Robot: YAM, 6 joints.
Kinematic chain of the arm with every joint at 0, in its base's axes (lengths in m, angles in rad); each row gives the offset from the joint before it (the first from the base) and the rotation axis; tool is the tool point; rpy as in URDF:
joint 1: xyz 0 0 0.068 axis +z
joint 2: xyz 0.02 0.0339 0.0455 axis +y
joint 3: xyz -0.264 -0.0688 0 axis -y
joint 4: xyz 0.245 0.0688 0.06 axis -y
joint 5: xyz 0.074 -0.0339 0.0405 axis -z
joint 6: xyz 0.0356 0 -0.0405 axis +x
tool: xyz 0 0 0 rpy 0 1.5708 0
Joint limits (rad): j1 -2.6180..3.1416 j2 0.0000..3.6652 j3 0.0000..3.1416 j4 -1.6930..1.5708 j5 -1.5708..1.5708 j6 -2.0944..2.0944
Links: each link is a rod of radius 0.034 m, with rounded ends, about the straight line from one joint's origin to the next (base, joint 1, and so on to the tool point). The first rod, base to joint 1, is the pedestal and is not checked.
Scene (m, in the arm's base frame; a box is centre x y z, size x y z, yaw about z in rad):
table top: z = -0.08
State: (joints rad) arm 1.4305 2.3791 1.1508 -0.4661 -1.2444 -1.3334
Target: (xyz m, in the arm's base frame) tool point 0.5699 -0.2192 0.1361
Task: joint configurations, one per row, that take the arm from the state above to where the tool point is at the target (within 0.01 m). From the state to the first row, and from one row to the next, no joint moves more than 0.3 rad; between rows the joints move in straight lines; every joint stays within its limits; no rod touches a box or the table.
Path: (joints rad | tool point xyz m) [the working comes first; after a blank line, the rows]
Joints at the target: -0.4081 2.7779 2.3790 0.0771 -0.7766 -1.3334
Straight joint move there: clear.

1: 1.1678 2.4361 1.3263 -0.3885 -1.1776 -1.3334 | 0.1227 0.3717 0.0045
2: 0.9052 2.4930 1.5017 -0.3109 -1.1107 -1.3334 | 0.2458 0.3647 0.0142
3: 0.6425 2.5500 1.6772 -0.2333 -1.0439 -1.3334 | 0.3688 0.3145 0.0294
4: 0.3799 2.6070 1.8526 -0.1557 -0.9771 -1.3334 | 0.4761 0.2219 0.0498
5: 0.1172 2.6640 2.0281 -0.0781 -0.9103 -1.3334 | 0.5525 0.0934 0.0748
6: -0.1454 2.7209 2.2035 -0.0005 -0.8434 -1.3334 | 0.5861 -0.0590 0.1039
7: -0.4081 2.7779 2.3790 0.0771 -0.7766 -1.3334 | 0.5699 -0.2192 0.1361

